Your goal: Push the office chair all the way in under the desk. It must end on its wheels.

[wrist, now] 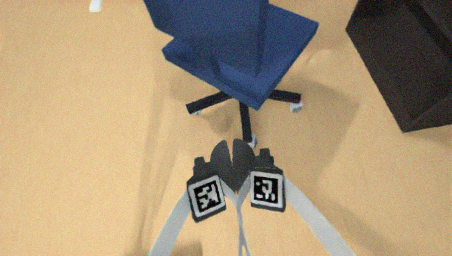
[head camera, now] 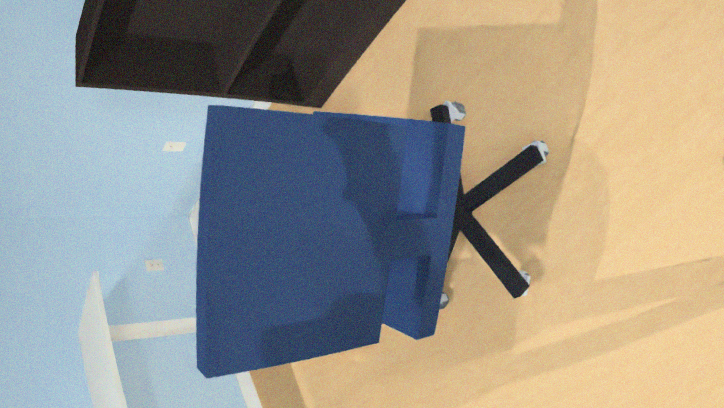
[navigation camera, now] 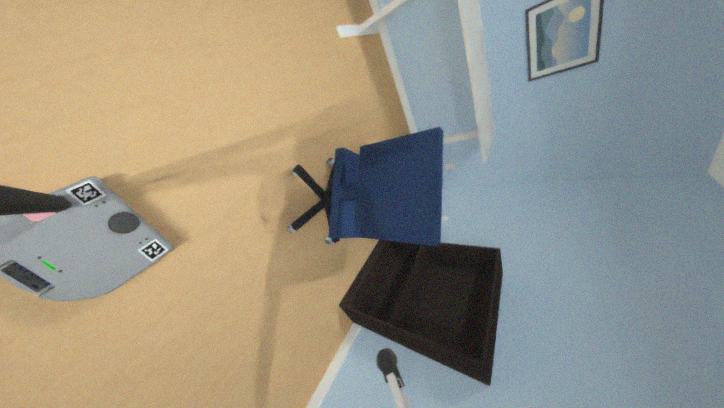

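Where they show: gripper, between the fingertips: (wrist: pixel 233 158) (navigation camera: pixel 383 350); robot's base, origin of its link: (navigation camera: pixel 123 221).
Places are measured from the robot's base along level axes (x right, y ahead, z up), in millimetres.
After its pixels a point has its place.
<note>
The blue office chair (head camera: pixel 288 223) @[y 645, x 379, z 834 mm] (navigation camera: pixel 400 190) @[y 664, x 358, z 826 mm] (wrist: pixel 235 40) @[y 569, x 459, z 711 mm] stands upright on its wheels, its backrest toward the head camera. The white desk (head camera: pixel 98 344) @[y 1995, x 632, z 950 mm] (navigation camera: pixel 475 65) @[y 1964, x 146, z 950 mm] is behind it, partly hidden by the backrest. A white foot (wrist: pixel 95 5) shows at the top left of the wrist view. How far the seat is under the desktop cannot be told. My gripper (navigation camera: pixel 387 360) @[y 131, x 401, z 1007 mm] (wrist: pixel 233 158) @[y 131, x 401, z 1007 mm] is shut and empty, its fingertips nearly together. It points down from above on the near side of the chair, its tips beside the nearest caster in the picture; no contact shows.
A dark open bookcase (head camera: pixel 202 93) @[y 1262, x 1301, z 564 mm] (navigation camera: pixel 420 349) @[y 480, x 1495, z 665 mm] (wrist: pixel 382 82) @[y 773, x 1311, z 55 mm] stands close to the chair's right side, against the blue wall (head camera: pixel 146 192) @[y 2377, x 1612, z 449 mm] (navigation camera: pixel 582 253) @[y 1597, x 1615, z 1554 mm]. A picture (navigation camera: pixel 564 38) @[y 2614, x 255, z 1492 mm] hangs above the desk. My grey base (navigation camera: pixel 91 253) @[y -112, x 32, z 160 mm] is on the floor, some way back from the chair.
</note>
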